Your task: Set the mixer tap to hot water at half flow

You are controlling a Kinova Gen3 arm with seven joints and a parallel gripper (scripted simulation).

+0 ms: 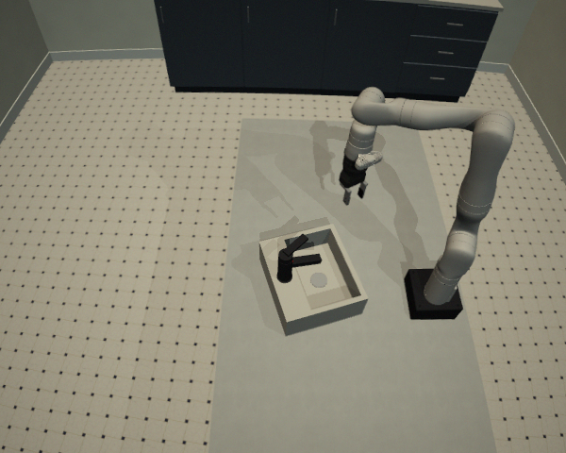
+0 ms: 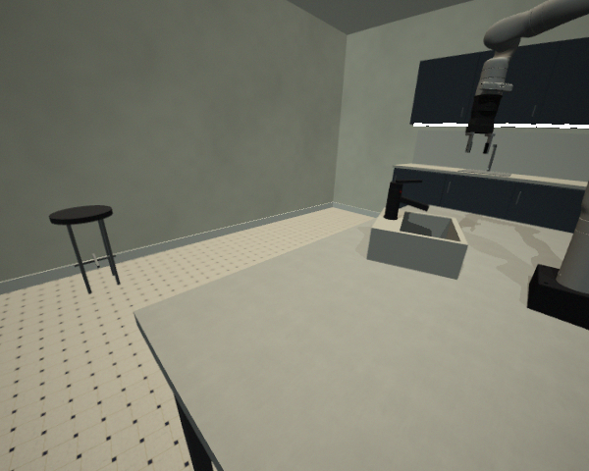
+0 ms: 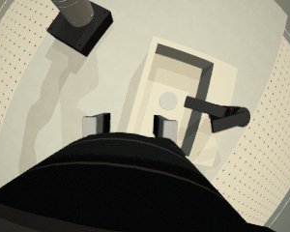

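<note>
My gripper is now 16 cm short of the lever, 12 cm to the right of it and 13 cm above it. The rest, counted from my hand: sink basin: 8 cm ahead, 11 cm to the left, 36 cm below.
</note>
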